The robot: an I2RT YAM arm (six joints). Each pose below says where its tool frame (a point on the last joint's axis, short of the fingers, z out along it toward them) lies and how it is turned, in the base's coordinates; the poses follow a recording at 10 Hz.
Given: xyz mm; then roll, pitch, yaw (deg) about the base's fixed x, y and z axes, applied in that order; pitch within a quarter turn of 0, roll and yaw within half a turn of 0.
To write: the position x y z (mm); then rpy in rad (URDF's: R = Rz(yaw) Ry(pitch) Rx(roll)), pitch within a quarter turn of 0, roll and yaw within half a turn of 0. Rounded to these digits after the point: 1 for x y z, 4 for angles.
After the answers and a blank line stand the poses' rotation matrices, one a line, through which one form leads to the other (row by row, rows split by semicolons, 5 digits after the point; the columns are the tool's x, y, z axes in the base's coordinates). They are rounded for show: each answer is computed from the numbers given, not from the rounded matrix.
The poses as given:
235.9 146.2 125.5 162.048 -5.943 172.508
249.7 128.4 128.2 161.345 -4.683 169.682
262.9 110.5 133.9 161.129 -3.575 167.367
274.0 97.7 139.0 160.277 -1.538 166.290
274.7 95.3 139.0 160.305 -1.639 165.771
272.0 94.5 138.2 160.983 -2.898 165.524
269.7 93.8 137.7 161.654 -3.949 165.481
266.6 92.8 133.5 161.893 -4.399 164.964
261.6 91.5 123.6 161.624 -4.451 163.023
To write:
235.9 146.2 125.5 2.8283 -0.1037 3.0108
249.7 128.4 128.2 2.8160 -0.0817 2.9615
262.9 110.5 133.9 2.8122 -0.0624 2.9211
274.0 97.7 139.0 2.7974 -0.0268 2.9023
274.7 95.3 139.0 2.7979 -0.0286 2.8932
272.0 94.5 138.2 2.8097 -0.0506 2.8889
269.7 93.8 137.7 2.8214 -0.0689 2.8882
266.6 92.8 133.5 2.8256 -0.0768 2.8792
261.6 91.5 123.6 2.8209 -0.0777 2.8453

-0.98613 0.15568 -0.05747; 0.12969 0.93903 0.31843; 0.10354 0.30656 -0.94620
-0.98054 0.19539 -0.01881; 0.17851 0.92746 0.32855; 0.08164 0.31880 -0.94430
-0.97389 0.22663 0.01316; 0.21828 0.91893 0.32851; 0.06236 0.32281 -0.94441
-0.97116 0.23190 0.05544; 0.23692 0.91237 0.33385; 0.02684 0.33735 -0.94100
-0.96892 0.24076 0.05673; 0.24570 0.91025 0.33329; 0.02860 0.33688 -0.94111
-0.96701 0.25228 0.03517; 0.24965 0.91129 0.32745; 0.05056 0.32543 -0.94421
-0.96577 0.25894 0.01563; 0.25011 0.91343 0.32109; 0.06887 0.31401 -0.94692
-0.96292 0.26960 0.01022; 0.25866 0.91175 0.31906; 0.07670 0.30988 -0.94768
-0.95354 0.30050 0.02161; 0.29111 0.90051 0.32302; 0.07761 0.31430 -0.94615

